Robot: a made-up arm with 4 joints.
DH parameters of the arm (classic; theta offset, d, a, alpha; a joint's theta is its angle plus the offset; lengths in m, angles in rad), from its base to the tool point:
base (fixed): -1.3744 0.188 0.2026 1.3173
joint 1: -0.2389 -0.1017 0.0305 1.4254
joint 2: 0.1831 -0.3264 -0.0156 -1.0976
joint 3: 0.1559 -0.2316 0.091 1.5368
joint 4: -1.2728 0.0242 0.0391 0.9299
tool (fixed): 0.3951 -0.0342 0 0
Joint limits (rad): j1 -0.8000..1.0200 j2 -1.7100..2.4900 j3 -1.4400..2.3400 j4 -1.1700..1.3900
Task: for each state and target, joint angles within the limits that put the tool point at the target. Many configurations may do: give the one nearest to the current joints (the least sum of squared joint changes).
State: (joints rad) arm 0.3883 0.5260 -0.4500 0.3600
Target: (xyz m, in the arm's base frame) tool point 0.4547 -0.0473 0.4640
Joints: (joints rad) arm 0.9799 0.1754 -0.8096 0.5508
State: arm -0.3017 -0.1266 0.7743 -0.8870
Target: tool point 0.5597 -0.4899 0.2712
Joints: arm -0.7367 -0.3982 0.1022 -0.8035
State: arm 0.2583 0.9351 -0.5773 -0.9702
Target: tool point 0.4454 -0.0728 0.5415
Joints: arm 0.9531 0.6123 -0.9246 -0.9644
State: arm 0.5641 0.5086 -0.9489 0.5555
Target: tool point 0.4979 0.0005 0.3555
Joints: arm 0.8269 -0.2057 -1.2067 0.0931
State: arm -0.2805 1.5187 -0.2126 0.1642
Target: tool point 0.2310 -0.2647 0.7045
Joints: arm 0.4459 1.5665 0.3520 0.0766
